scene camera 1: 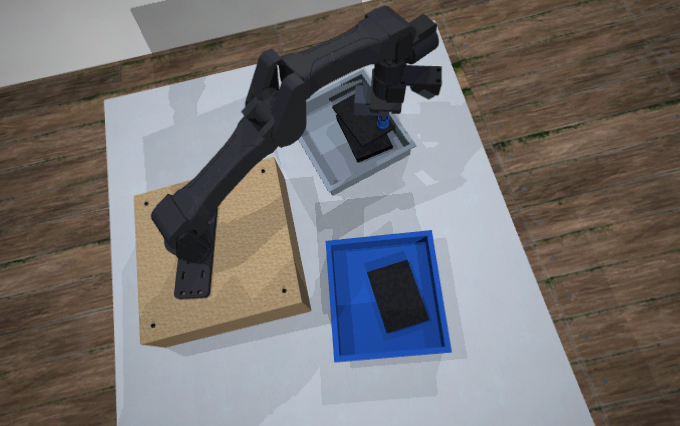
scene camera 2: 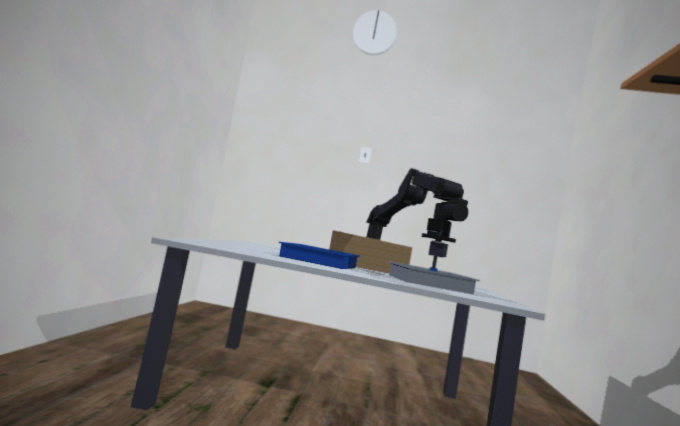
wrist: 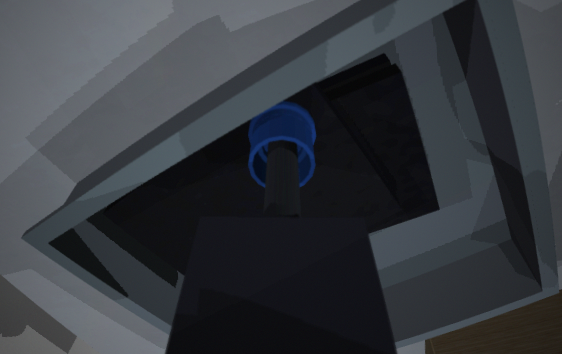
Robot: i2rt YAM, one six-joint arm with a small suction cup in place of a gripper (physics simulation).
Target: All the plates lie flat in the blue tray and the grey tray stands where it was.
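Seen in the pictures: hand at its tool point: [scene camera 1: 382,125] [scene camera 2: 431,279] [wrist: 282,121]; arm's base at its link origin: [scene camera 1: 198,249] [scene camera 2: 372,242].
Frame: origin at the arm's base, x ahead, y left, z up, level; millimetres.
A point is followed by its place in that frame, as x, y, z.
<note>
My suction cup [scene camera 1: 382,122] [scene camera 2: 433,269] [wrist: 282,125] is blue and points down inside the grey tray [scene camera 1: 373,169] @(364, 198, -86) [scene camera 2: 436,279] @(408, 328, -83) [wrist: 225,117] @(410, 331, -59). It is shut on the top black plate [scene camera 1: 358,122] @(334, 317, -73) [wrist: 210,195] @(358, 351, -74), near that plate's right corner in scene camera 1. This plate lies turned across a lower black plate [scene camera 1: 373,150] @(366, 247, -85) [wrist: 410,175] @(353, 247, -85). The arm hides part of the stack, so I cannot tell how many plates it holds. Another black plate [scene camera 1: 398,296] @(402, -94, -95) lies flat and askew in the blue tray [scene camera 1: 331,301] @(265, -106, -59) [scene camera 2: 316,256] @(477, -69, -84), right of its middle. The cup's contact face is hidden.
The arm stands on a wooden block [scene camera 1: 250,260] @(112, -31, 9) [scene camera 2: 371,253] @(183, 47, -44) to the left of both trays in scene camera 1. The trays stand apart on the white table [scene camera 1: 481,301] @(573, -108, -109). The forearm passes over the left wall of the grey tray.
</note>
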